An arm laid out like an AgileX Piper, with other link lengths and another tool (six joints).
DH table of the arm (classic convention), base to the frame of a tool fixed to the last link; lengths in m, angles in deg. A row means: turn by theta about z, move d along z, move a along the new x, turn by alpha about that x. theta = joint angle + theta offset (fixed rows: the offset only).
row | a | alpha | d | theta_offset
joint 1 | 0 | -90 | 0.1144 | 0
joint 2 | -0.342 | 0 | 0 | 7.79
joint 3 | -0.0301 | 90 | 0 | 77.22
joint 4 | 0 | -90 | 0.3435 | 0
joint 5 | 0 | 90 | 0 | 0
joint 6 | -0.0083 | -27.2 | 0.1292 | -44.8
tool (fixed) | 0 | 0 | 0.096 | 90
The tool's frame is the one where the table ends.
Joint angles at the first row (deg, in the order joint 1, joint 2, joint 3, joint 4, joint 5, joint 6):
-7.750, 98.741, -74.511, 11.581, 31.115, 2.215
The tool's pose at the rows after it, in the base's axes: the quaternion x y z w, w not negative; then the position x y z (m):
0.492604 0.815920 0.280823 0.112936 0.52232 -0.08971 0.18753
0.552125 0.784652 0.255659 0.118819 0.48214 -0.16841 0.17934
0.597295 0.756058 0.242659 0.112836 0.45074 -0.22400 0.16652
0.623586 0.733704 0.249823 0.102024 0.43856 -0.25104 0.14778
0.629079 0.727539 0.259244 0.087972 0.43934 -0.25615 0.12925
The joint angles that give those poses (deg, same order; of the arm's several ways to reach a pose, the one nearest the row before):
-16.378, 94.561, -69.784, 10.505, 31.185, 2.163
-25.936, 92.797, -67.219, 9.612, 32.437, 0.636
-33.331, 93.388, -66.565, 10.095, 33.706, -1.217
-37.281, 95.631, -66.394, 12.781, 33.570, -3.167
-38.258, 98.044, -66.395, 15.482, 33.157, -5.355

